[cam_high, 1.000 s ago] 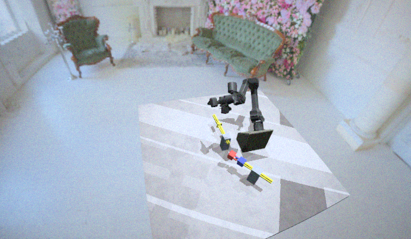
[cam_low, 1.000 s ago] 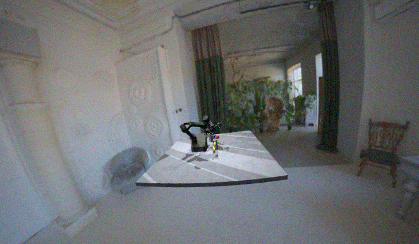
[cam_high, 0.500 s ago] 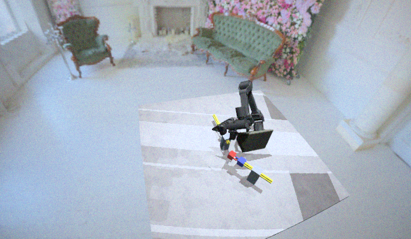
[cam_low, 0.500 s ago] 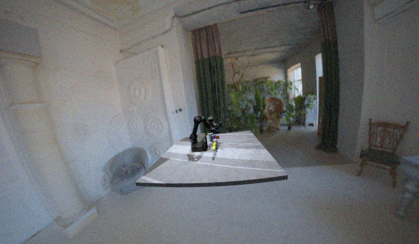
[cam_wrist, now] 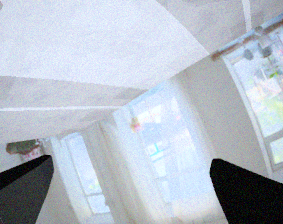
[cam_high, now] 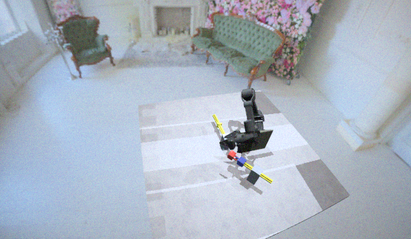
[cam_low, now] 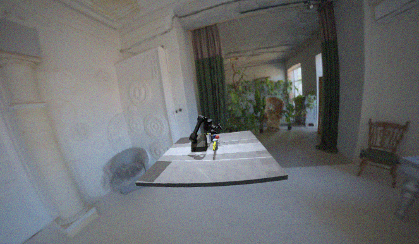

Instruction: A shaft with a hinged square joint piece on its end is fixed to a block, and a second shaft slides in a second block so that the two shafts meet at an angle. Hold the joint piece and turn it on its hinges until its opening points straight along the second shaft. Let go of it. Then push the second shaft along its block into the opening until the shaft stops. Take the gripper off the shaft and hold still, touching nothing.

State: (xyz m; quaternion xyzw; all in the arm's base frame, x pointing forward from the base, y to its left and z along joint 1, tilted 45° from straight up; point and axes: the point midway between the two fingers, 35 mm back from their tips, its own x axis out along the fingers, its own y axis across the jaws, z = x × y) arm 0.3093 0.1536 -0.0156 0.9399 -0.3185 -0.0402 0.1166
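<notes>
Now: the red joint piece 90 mm below my gripper tip, 70 mm behind it and 60 mm to the left of it.
</notes>
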